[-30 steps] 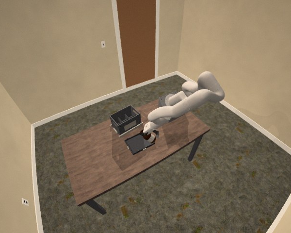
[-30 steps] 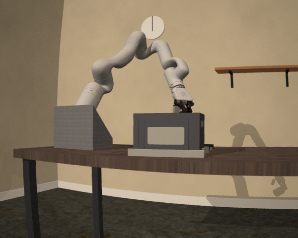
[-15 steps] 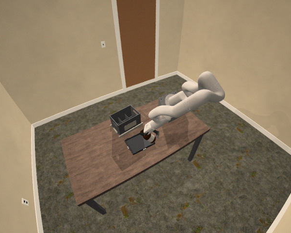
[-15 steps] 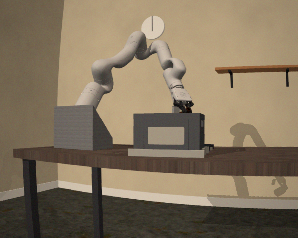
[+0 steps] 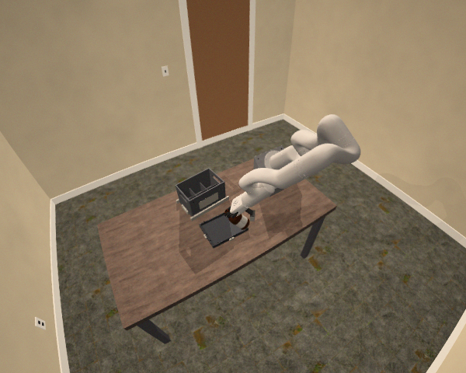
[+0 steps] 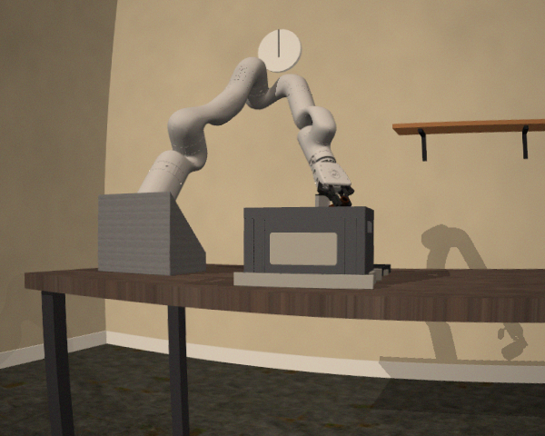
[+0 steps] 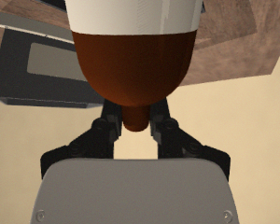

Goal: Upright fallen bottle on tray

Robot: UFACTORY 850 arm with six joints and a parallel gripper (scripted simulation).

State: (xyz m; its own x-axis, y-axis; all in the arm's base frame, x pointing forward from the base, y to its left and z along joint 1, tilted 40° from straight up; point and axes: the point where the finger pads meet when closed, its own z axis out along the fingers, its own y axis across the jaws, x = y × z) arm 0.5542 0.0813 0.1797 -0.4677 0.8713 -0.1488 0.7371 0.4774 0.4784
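The brown bottle is 4 cm below my hand, 3 cm to the left of it and 3 cm behind it. The rest, counted from my hand: grey crate (34 cm to the right, 12 cm below, 1 cm behind); then dark tray (19 cm below, 6 cm to the right, 1 cm ahead).
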